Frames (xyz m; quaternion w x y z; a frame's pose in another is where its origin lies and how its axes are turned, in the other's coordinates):
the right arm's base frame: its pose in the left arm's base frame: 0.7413 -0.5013 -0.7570 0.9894 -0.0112 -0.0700 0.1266
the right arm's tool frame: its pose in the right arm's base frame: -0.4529 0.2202 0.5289 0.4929 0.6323 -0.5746 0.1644
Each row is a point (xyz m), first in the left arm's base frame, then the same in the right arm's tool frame.
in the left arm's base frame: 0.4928 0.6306 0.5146
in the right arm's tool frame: 0.2880 -0.1337 -1.3154
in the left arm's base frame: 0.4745 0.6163 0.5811
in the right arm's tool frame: 0.3442 -0.0949 -1.3328
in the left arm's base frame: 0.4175 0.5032 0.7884
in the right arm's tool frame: 0.5518 0.0312 -1.3268
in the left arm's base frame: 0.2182 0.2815 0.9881
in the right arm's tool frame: 0.7608 0.2989 -1.2110
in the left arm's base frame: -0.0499 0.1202 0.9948
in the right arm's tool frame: 0.7606 0.5685 -1.0521
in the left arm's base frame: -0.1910 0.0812 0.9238
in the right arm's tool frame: 0.6772 0.6840 -0.9735
